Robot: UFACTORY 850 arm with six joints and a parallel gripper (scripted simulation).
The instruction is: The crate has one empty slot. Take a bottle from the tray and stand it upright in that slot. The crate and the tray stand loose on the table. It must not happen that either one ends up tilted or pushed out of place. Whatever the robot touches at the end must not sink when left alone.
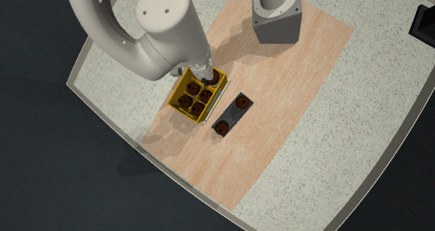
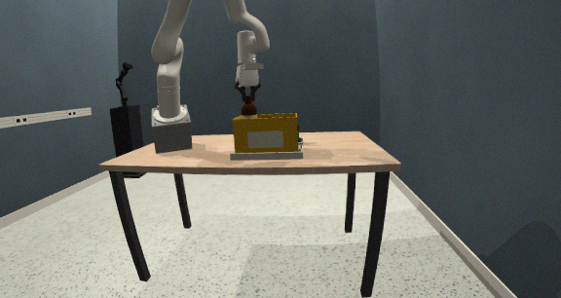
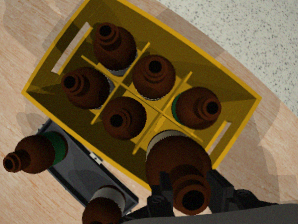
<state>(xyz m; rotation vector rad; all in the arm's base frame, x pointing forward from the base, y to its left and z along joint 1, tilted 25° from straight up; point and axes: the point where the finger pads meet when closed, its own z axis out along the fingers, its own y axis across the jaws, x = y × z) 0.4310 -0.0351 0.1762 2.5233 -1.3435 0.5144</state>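
My gripper is now 70 mm above the brown bottle. Round my hand: dark tray (120 mm ahead, 170 mm to the left, 250 mm below); yellow crate (80 mm ahead, 50 mm to the right, 180 mm below).
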